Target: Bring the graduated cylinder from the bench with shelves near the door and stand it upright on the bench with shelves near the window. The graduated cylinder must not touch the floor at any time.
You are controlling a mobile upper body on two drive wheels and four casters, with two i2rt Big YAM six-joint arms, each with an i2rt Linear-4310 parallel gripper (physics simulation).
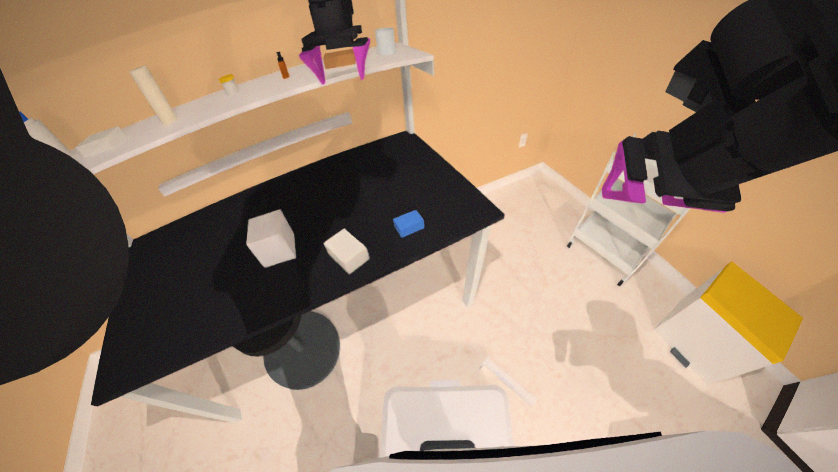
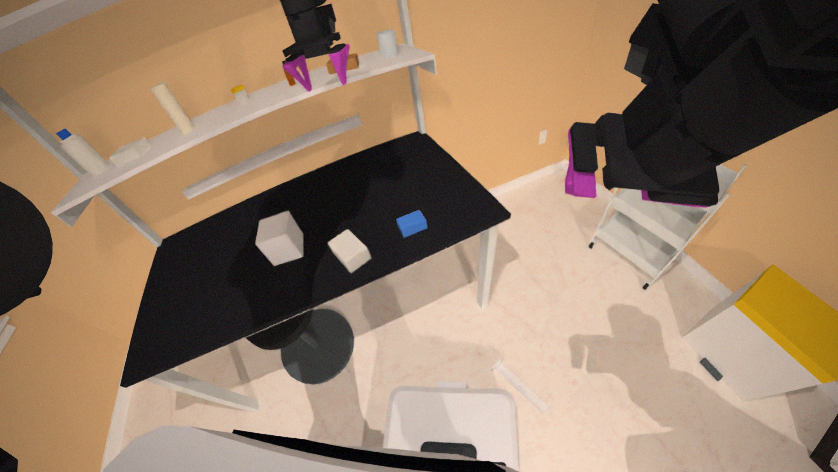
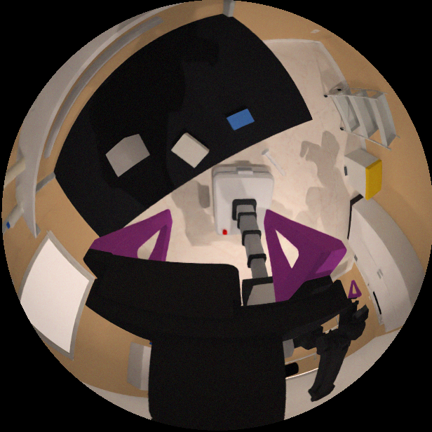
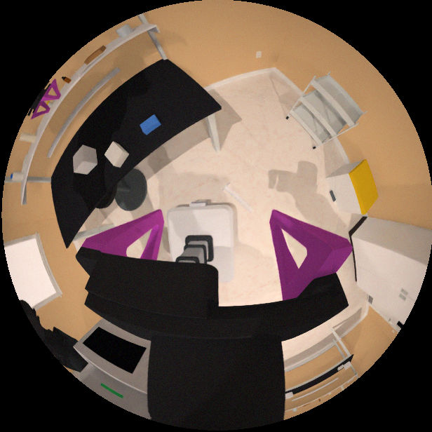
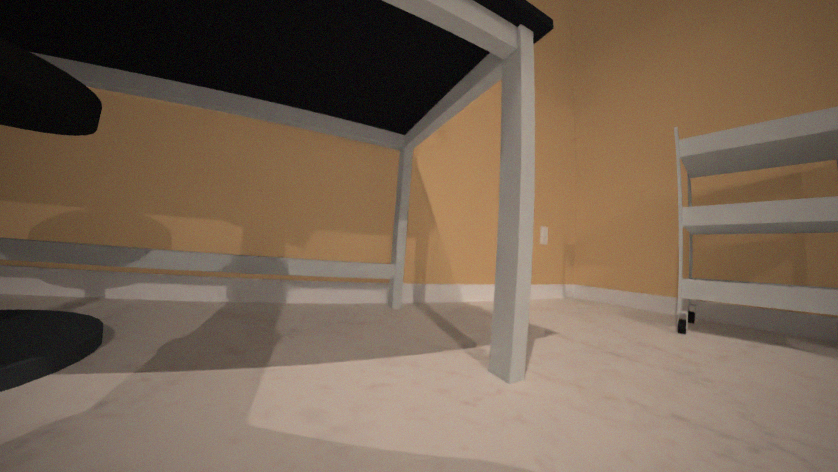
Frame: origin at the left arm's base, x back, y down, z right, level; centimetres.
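Seen in the pictures: left gripper, between the fingertips: (image 1: 342,81) (image 2: 327,87); right gripper, between the fingertips: (image 1: 634,196) (image 2: 605,191).
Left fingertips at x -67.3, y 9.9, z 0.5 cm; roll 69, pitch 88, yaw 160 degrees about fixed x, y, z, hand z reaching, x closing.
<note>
Pixels of each thing's middle, then the offset from my left fingertips to it. "pt": a spot on its surface instead. Level surfaces: height alone.
- long pale rod with a wider end, a spot on its surface: (image 2: 520,386) (image 1: 508,381) pt dz +55.5, dx +29.9, dy +131.1 cm
- black bench, height of its surface: dy +54.9 cm
- white box, middle of its body: (image 1: 272,238) (image 2: 280,238) dz -37.7, dx +0.6, dy +48.4 cm
- cream box, middle of its body: (image 1: 346,250) (image 2: 349,250) dz -10.6, dx +3.6, dy +52.0 cm
- blue block, middle of its body: (image 1: 408,223) (image 2: 411,223) dz +9.4, dx -8.7, dy +52.9 cm
- shelf, height of its surface: dy +9.2 cm
- round stool base, middle of its body: (image 1: 301,348) (image 2: 316,344) dz -57.3, dx +13.1, dy +129.6 cm
A long pale rod with a wider end (image 1: 509,382) (image 2: 520,386) (image 3: 274,161) (image 4: 238,196), apparently the graduated cylinder, lies on its side on the floor, in front of the black bench (image 1: 175,304) (image 2: 199,304) (image 3: 150,90) (image 4: 185,95) and near my base. My left gripper (image 1: 342,79) (image 2: 327,86) (image 3: 217,215) is open and empty, high above the bench in front of the wall shelf. My right gripper (image 1: 656,199) (image 2: 624,196) (image 4: 216,215) is open and empty, in the air to the right of the bench. Neither gripper is near the rod.
A white box (image 1: 270,239), a cream box (image 1: 347,250) and a blue block (image 1: 408,223) are on the bench. The shelf (image 1: 205,114) holds several items. A round stool base (image 1: 310,357) is at the bench's front. A cart (image 5: 762,215) and a yellow-topped cabinet (image 1: 756,310) stand right.
</note>
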